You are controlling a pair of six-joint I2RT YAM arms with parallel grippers.
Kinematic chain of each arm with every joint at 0, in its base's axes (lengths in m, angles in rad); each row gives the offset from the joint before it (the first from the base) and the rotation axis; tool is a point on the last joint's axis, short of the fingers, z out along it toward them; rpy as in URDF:
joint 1: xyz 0 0 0.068 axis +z
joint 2: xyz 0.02 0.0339 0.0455 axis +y
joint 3: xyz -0.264 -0.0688 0 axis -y
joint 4: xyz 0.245 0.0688 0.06 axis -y
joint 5: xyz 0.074 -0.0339 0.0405 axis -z
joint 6: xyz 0.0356 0 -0.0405 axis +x
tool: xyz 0 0 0 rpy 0 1.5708 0
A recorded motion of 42 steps. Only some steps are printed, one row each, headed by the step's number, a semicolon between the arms.
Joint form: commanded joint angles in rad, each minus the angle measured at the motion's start. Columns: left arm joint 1, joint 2, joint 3, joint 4, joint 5, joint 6; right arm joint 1, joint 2, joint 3, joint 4, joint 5, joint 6.
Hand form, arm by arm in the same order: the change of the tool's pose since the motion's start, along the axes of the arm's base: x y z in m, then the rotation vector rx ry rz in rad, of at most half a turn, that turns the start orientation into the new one. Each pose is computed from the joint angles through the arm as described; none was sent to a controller.
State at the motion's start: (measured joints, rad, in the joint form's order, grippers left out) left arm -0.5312 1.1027 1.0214 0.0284 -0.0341 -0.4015; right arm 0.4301 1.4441 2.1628 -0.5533 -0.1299 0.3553
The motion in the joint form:
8: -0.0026 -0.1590 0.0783 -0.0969 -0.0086 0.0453; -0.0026 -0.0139 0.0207 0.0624 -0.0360 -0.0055
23: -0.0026 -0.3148 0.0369 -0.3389 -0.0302 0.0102; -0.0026 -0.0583 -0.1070 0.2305 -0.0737 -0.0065
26: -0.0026 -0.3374 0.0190 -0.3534 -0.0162 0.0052; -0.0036 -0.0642 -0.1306 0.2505 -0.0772 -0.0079
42: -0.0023 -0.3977 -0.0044 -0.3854 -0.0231 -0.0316; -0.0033 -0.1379 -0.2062 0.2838 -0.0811 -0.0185
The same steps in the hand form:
8: -0.0453 0.0264 0.0510 -0.0315 -0.1424 0.0068; -0.0124 -0.0049 0.0147 0.0289 -0.0943 0.0314
23: -0.0825 0.0492 0.0363 0.0037 -0.0165 0.0271; -0.0106 -0.0027 0.0094 0.0533 -0.1766 0.0672
26: -0.0869 0.0512 0.0320 0.0038 -0.0055 0.0133; -0.0089 -0.0020 0.0065 0.0522 -0.1799 0.0692
42: -0.1000 0.0593 0.0287 -0.0309 0.0074 0.0223; -0.0270 -0.0100 0.0050 0.0548 -0.2152 0.0700

